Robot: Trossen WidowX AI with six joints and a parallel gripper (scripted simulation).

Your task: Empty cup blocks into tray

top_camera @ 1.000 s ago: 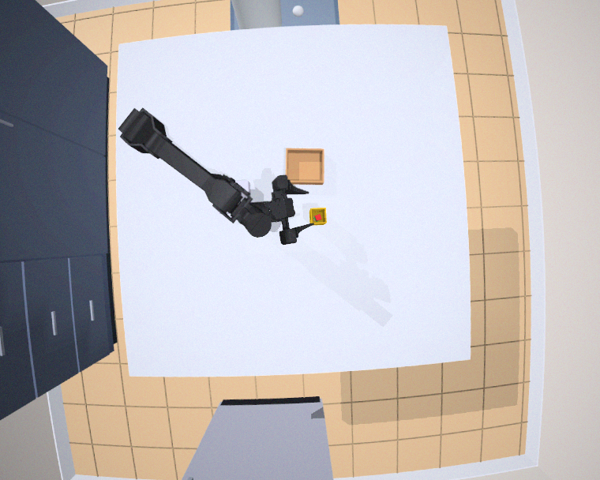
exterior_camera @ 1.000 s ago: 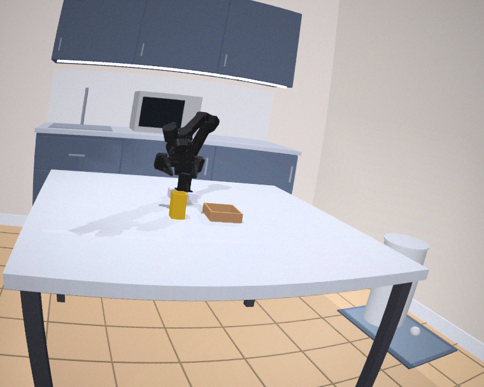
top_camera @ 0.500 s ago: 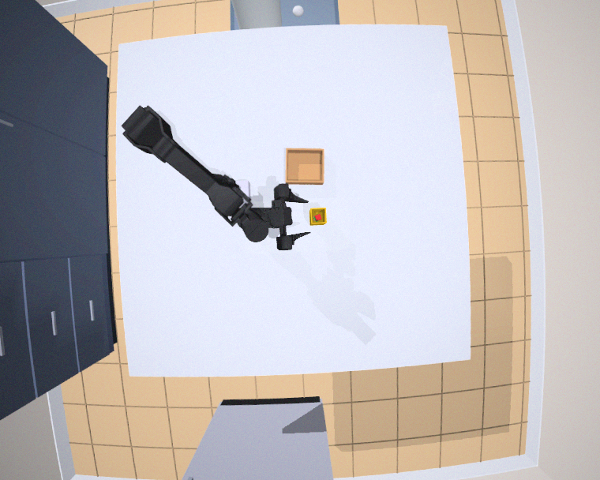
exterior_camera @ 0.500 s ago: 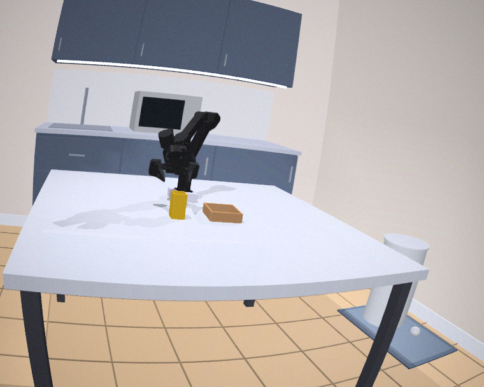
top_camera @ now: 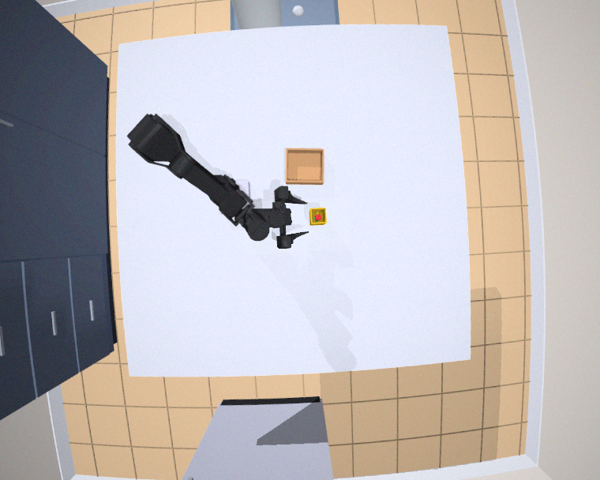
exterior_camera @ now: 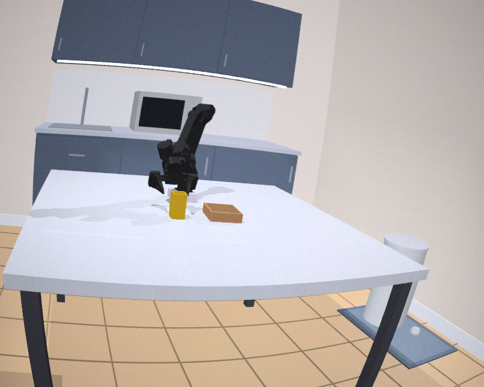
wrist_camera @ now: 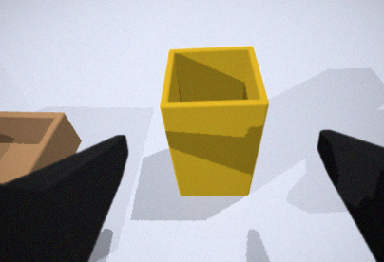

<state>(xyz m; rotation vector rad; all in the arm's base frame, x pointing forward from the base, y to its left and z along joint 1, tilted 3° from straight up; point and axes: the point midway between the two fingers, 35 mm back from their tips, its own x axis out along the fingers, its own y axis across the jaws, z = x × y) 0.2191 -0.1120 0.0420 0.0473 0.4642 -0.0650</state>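
Right now my gripper tip is 40 mm short of the red block and 30 mm above it. The rest, counted from my gripper tip: yellow square cup (30 mm ahead, 50 mm below).
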